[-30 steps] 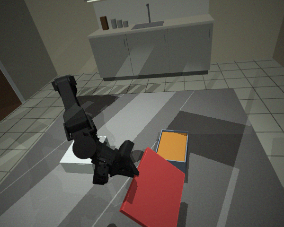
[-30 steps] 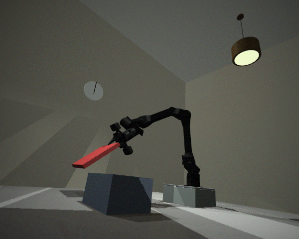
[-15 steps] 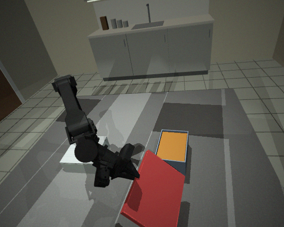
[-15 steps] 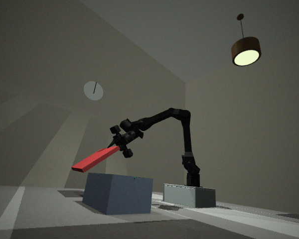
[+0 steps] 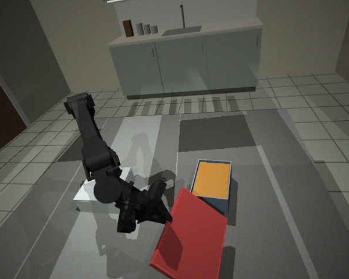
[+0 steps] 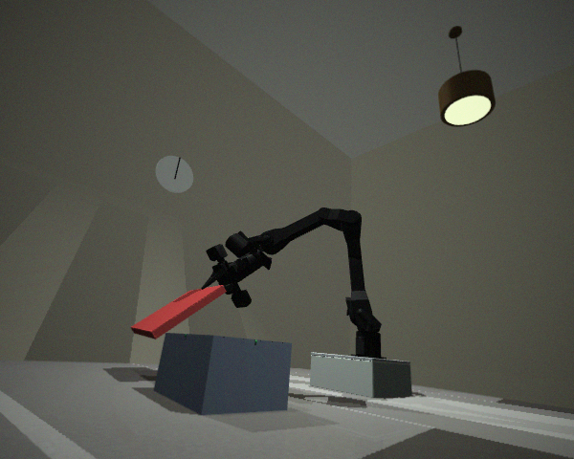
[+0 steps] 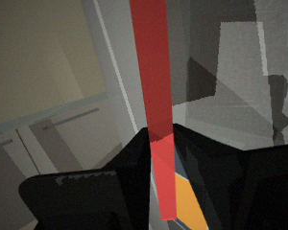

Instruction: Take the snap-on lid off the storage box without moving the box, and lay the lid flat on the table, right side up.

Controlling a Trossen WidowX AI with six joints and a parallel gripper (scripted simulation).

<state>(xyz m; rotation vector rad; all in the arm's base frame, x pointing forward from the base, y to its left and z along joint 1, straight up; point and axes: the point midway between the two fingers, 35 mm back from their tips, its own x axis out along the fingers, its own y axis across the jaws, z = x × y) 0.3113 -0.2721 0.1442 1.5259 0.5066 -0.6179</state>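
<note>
The red lid lies 60 mm ahead of my gripper tip, 10 mm to the right of it and 50 mm below it. Round my gripper tip: storage box: 90 mm ahead, 270 mm to the left, 160 mm below.
</note>
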